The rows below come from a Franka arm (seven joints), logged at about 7 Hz.
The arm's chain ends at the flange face. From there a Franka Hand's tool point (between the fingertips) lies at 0.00 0.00 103.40 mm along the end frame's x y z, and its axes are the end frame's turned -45 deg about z.
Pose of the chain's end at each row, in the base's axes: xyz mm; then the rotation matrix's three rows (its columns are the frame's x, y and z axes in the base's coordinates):
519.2 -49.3 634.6; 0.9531 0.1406 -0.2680; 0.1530 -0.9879 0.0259; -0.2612 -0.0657 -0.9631
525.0 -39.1 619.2; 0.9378 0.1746 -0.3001; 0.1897 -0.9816 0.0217; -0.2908 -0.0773 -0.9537
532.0 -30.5 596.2; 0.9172 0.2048 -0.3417; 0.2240 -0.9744 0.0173; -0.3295 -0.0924 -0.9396
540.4 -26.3 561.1; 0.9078 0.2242 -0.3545; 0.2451 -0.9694 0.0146; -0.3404 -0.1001 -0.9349
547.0 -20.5 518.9; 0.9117 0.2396 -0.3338; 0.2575 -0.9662 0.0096; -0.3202 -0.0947 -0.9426
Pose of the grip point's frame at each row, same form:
491.5 -46.6 535.0; 0.5745 0.7734 -0.2680; 0.8067 -0.5904 0.0259; -0.1382 -0.2312 -0.9631
494.0 -36.9 520.6; 0.5397 0.7866 -0.3001; 0.8282 -0.5600 0.0217; -0.1510 -0.2603 -0.9537
496.7 -28.7 499.0; 0.5037 0.7934 -0.3417; 0.8474 -0.5306 0.0173; -0.1677 -0.2983 -0.9396
503.7 -24.8 464.4; 0.4834 0.8004 -0.3545; 0.8588 -0.5122 0.0146; -0.1699 -0.3115 -0.9349
512.5 -19.5 421.4; 0.4752 0.8141 -0.3338; 0.8653 -0.5011 0.0096; -0.1595 -0.2934 -0.9426

